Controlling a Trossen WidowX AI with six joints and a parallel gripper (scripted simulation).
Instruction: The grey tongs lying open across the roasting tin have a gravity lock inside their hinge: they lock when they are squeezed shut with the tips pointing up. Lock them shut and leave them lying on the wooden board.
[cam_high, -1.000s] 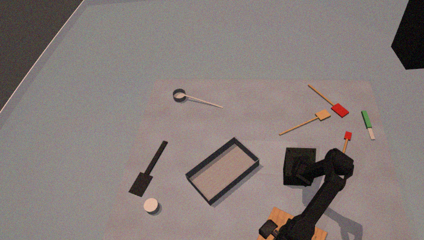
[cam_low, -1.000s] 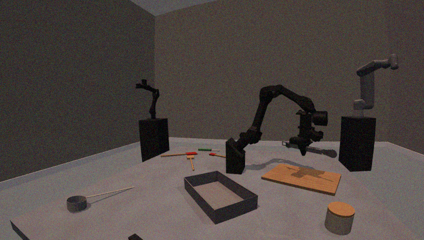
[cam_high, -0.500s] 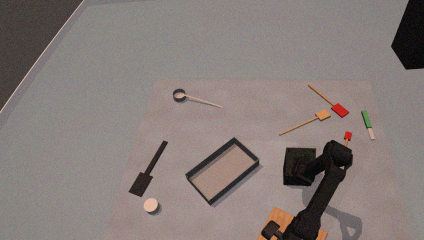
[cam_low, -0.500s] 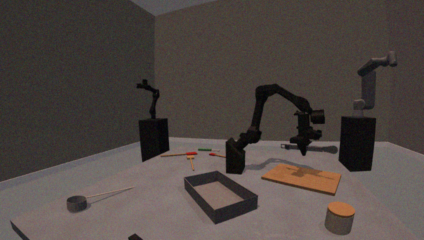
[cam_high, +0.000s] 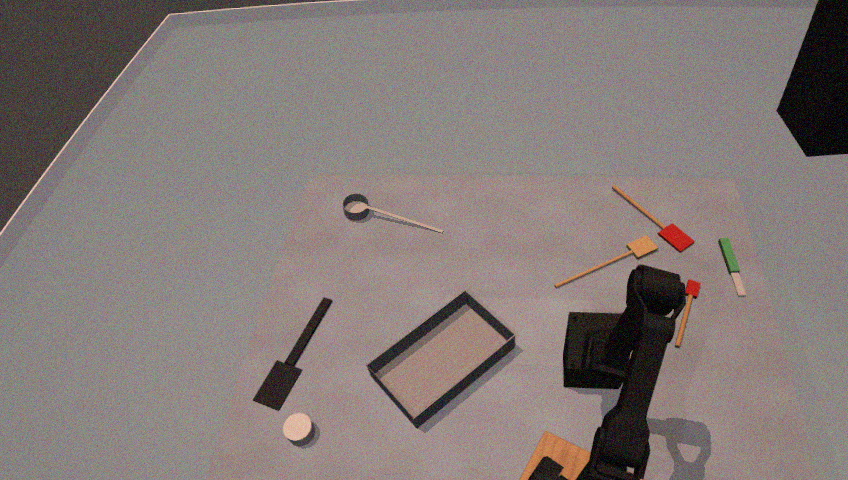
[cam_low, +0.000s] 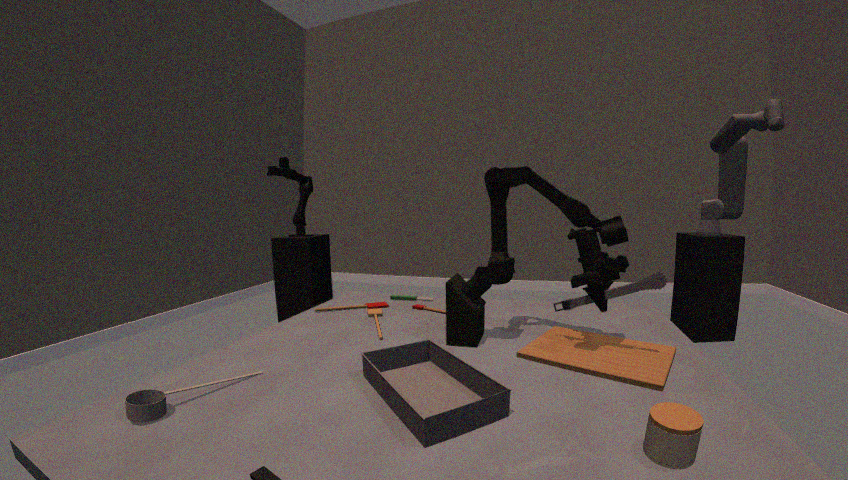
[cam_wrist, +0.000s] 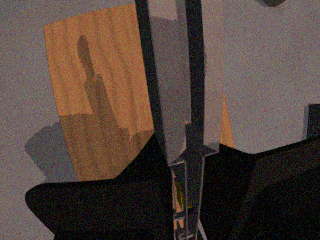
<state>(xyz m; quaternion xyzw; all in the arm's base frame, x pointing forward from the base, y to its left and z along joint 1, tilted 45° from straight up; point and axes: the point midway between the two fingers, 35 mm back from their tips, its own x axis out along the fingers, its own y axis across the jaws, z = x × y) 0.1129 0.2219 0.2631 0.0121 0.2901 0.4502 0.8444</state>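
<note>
Right now my gripper tip is 11 cm above the wooden board. From my gripper tip the other things lie so: white disc (54 cm ahead, 25 cm to the right, 10 cm below); dark roasting tin (22 cm ahead, 41 cm to the right, 9 cm below); lidded jar (39 cm ahead, 1 cm to the left, 9 cm below).
</note>
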